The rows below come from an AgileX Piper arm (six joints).
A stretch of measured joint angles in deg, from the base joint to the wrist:
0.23 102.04 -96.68 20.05 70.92 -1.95
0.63 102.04 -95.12 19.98 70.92 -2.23
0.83 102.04 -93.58 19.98 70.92 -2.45
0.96 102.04 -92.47 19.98 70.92 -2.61
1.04 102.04 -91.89 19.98 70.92 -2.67
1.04 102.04 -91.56 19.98 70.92 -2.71
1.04 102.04 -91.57 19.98 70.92 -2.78
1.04 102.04 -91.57 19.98 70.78 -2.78
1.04 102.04 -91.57 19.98 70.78 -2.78
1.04 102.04 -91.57 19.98 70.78 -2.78
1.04 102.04 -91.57 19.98 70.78 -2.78
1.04 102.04 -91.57 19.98 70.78 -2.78
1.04 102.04 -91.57 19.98 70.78 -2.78
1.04 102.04 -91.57 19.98 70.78 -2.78
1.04 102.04 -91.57 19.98 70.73 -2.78
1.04 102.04 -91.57 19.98 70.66 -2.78
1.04 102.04 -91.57 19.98 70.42 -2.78
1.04 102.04 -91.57 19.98 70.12 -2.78
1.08 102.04 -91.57 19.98 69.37 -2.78
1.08 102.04 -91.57 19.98 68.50 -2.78
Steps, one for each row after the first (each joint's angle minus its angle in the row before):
0.40 0.00 1.56 -0.07 0.00 -0.28
0.20 0.00 1.54 0.00 0.00 -0.22
0.13 0.00 1.11 0.00 0.00 -0.16
0.08 0.00 0.58 0.00 0.00 -0.06
0.00 0.00 0.33 0.00 0.00 -0.04
0.00 0.00 -0.01 0.00 0.00 -0.07
0.00 0.00 0.00 0.00 -0.14 0.00
0.00 0.00 0.00 0.00 0.00 0.00
0.00 0.00 0.00 0.00 0.00 0.00
0.00 0.00 0.00 0.00 0.00 0.00
0.00 0.00 0.00 0.00 0.00 0.00
0.00 0.00 0.00 0.00 0.00 0.00
0.00 0.00 0.00 0.00 0.00 0.00
0.00 0.00 0.00 0.00 -0.05 0.00
0.00 0.00 0.00 0.00 -0.07 0.00
0.00 0.00 0.00 0.00 -0.24 0.00
0.00 0.00 0.00 0.00 -0.30 0.00
0.04 0.00 0.00 0.00 -0.75 0.00
0.00 0.00 0.00 0.00 -0.87 0.00

